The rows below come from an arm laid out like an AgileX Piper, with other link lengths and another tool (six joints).
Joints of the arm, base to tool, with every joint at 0 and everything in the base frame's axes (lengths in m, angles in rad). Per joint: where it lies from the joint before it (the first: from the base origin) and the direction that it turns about. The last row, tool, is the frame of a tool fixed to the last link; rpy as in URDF.
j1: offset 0.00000 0.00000 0.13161 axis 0 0 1
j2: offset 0.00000 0.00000 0.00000 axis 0 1 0
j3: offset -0.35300 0.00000 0.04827 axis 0 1 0
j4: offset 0.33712 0.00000 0.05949 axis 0.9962 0 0.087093
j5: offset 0.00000 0.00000 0.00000 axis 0 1 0
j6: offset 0.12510 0.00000 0.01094 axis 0.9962 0 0.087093
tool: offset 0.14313 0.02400 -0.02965 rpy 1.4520 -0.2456 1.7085
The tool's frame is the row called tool.
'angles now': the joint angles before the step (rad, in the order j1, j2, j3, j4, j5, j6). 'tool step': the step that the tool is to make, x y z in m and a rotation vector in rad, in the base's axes. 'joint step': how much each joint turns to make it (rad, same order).
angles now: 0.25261 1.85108 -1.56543 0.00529 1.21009 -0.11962
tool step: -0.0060 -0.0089 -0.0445 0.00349 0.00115 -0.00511
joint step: -0.01703 -0.00007 0.13248 0.00662 -0.13203 -0.01494
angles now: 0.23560 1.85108 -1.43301 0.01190 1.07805 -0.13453
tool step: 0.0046 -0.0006 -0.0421 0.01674 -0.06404 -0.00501
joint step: -0.00427 0.00008 0.13069 0.00337 -0.19693 -0.00308
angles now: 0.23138 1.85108 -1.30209 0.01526 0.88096 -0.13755
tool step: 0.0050 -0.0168 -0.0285 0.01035 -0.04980 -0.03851
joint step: -0.03610 0.00047 0.09436 0.00077 -0.14571 0.00005
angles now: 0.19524 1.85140 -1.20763 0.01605 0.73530 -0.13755
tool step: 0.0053 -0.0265 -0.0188 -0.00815 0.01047 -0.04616
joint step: -0.05327 0.03166 0.01345 -0.00577 -0.03338 -0.00448
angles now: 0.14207 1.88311 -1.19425 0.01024 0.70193 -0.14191
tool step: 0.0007 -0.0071 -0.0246 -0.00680 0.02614 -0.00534
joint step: -0.01348 0.05110 0.00210 -0.00137 -0.02633 -0.00779
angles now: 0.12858 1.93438 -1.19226 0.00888 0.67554 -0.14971
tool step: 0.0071 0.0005 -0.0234 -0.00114 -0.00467 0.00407
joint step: -0.00007 0.05082 -0.00015 -0.00051 -0.05513 -0.00432
